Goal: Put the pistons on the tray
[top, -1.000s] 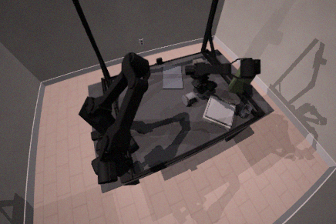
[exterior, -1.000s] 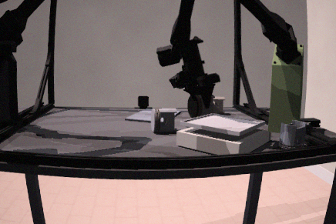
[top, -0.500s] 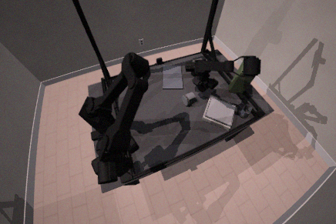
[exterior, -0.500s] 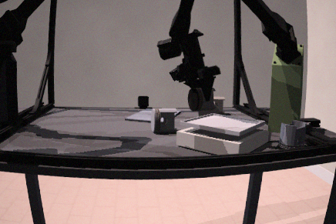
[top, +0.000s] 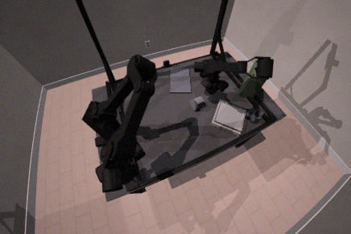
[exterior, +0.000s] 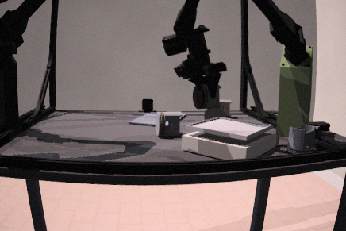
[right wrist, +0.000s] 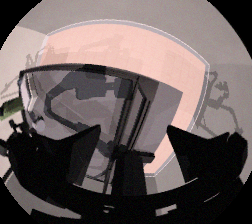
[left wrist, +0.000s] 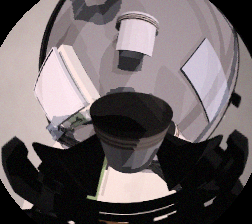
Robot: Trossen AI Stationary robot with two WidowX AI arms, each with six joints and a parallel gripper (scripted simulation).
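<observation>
Right now the white scale pan is 20 cm ahead of my left hand, 3 cm to the left of it and 9 cm below it. Round my left hand: flat grey steel tray 21 cm behind, 14 cm to the right, 14 cm below; piston 26 cm behind, 10 cm to the left, 10 cm below.
</observation>
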